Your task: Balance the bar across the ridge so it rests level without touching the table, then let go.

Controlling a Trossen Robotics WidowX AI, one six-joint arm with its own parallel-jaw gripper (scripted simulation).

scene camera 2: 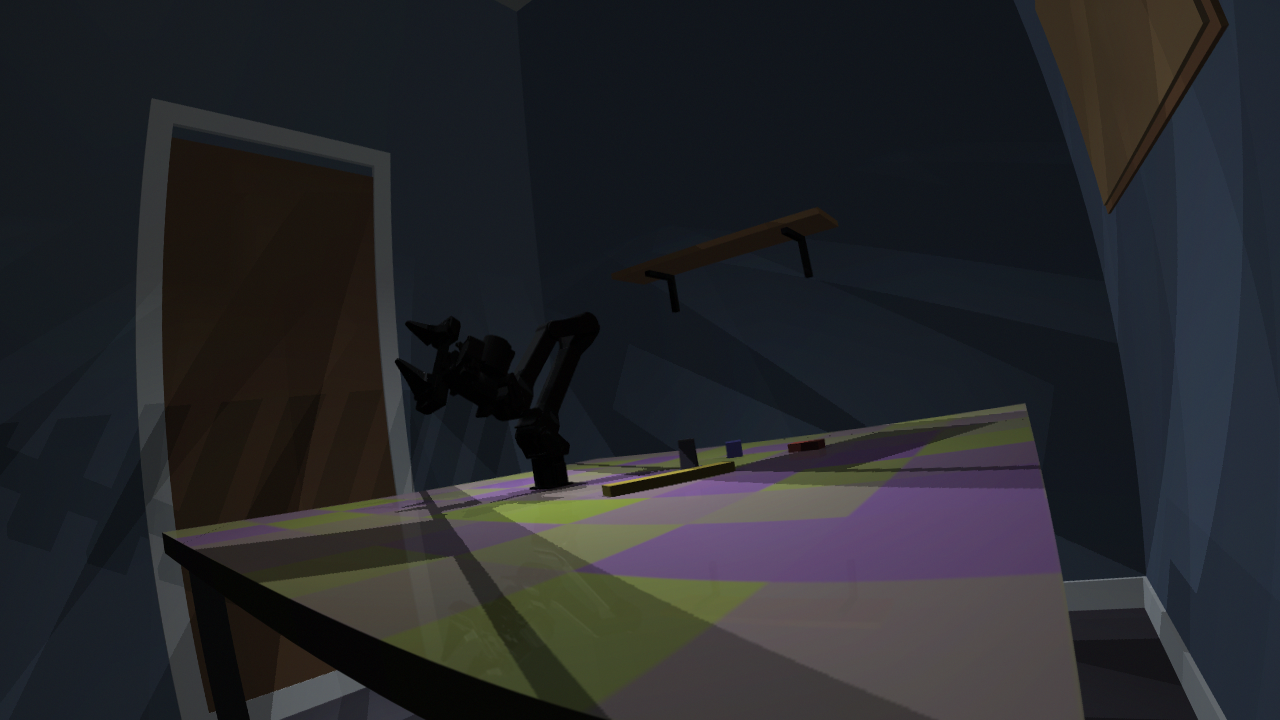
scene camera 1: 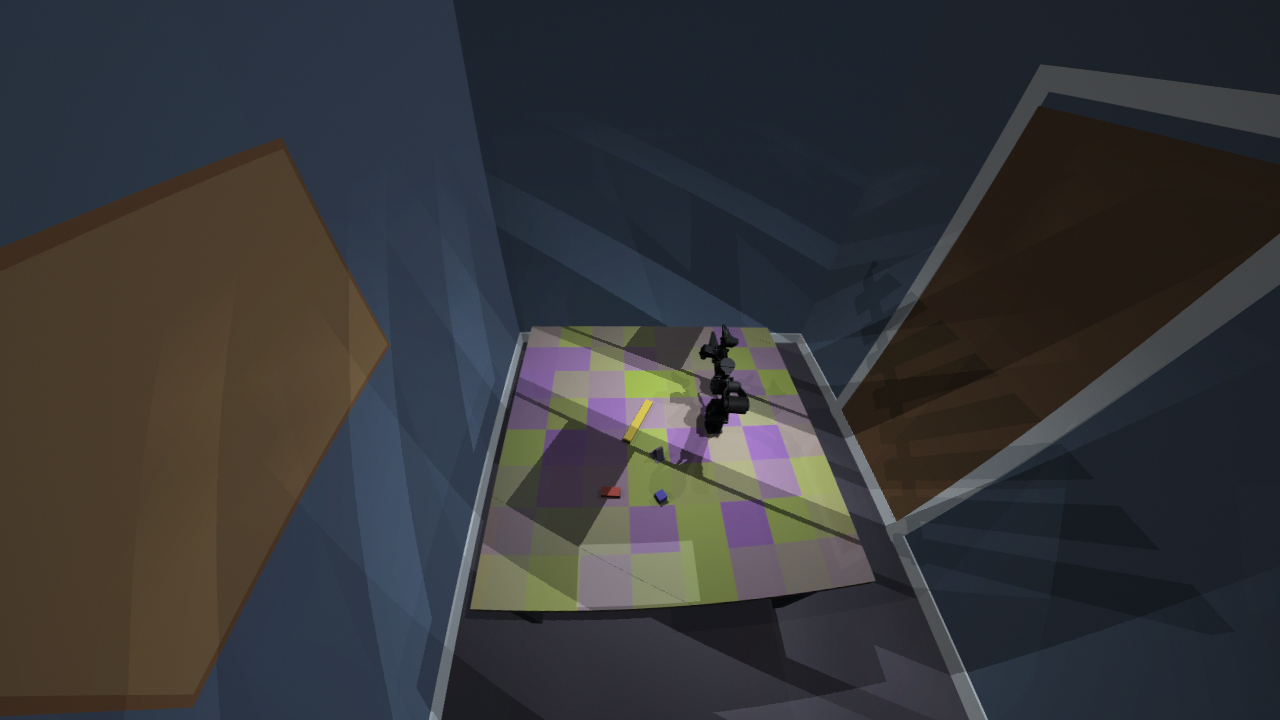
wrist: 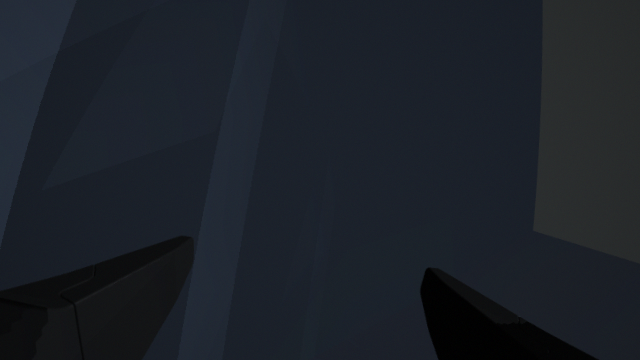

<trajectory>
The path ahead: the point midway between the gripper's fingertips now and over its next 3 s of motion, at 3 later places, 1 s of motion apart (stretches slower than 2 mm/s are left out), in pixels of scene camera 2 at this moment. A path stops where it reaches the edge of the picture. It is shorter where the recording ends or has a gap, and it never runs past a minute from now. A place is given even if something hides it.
My gripper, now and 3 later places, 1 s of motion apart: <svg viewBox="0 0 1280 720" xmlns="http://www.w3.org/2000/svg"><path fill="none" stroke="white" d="M401 340L405 370L502 418L622 447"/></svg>
</trajectory>
